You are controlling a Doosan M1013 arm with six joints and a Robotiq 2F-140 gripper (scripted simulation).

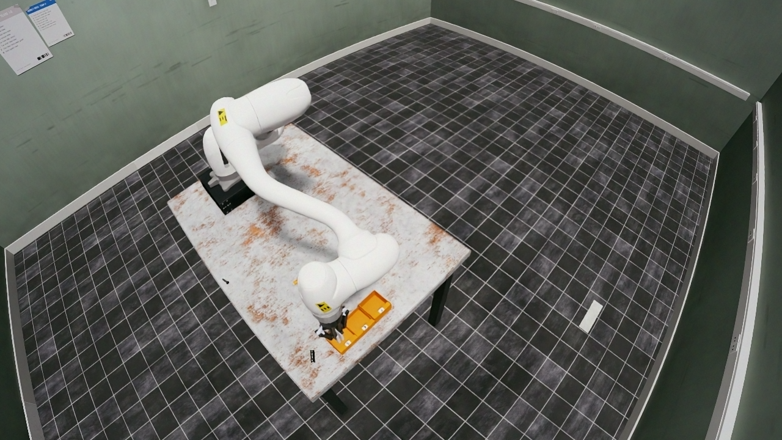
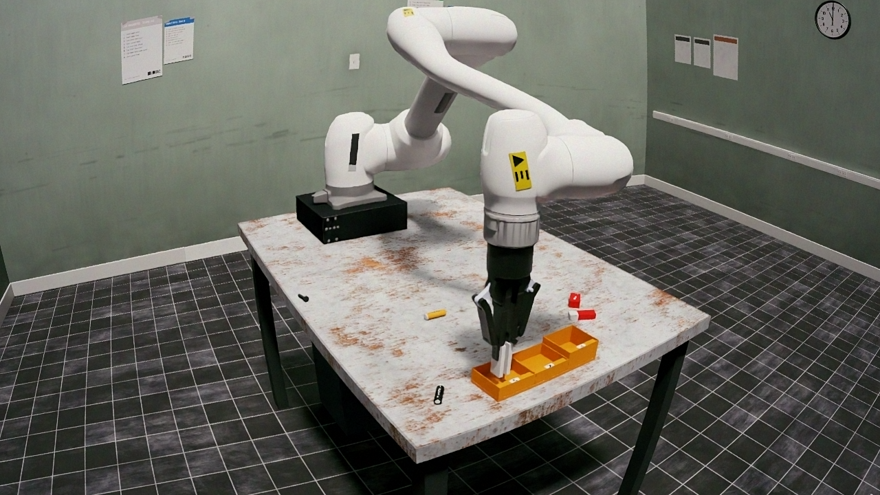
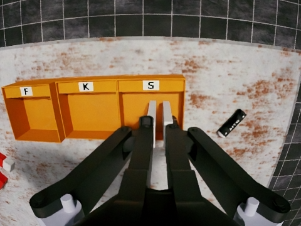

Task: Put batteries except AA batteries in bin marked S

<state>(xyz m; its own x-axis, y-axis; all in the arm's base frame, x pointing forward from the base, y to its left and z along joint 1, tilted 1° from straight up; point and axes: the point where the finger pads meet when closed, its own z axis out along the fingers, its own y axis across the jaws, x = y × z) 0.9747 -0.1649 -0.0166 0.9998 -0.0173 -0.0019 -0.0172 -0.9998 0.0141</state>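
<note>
Now: hand 90 mm to the right of the joined orange bins and 40 mm above it. Round my hand: red cylinder (120 mm behind, 320 mm to the left, 60 mm below); red block battery (190 mm behind, 370 mm to the left, 60 mm below); black battery (30 mm behind, 110 mm to the right, 60 mm below).
</note>
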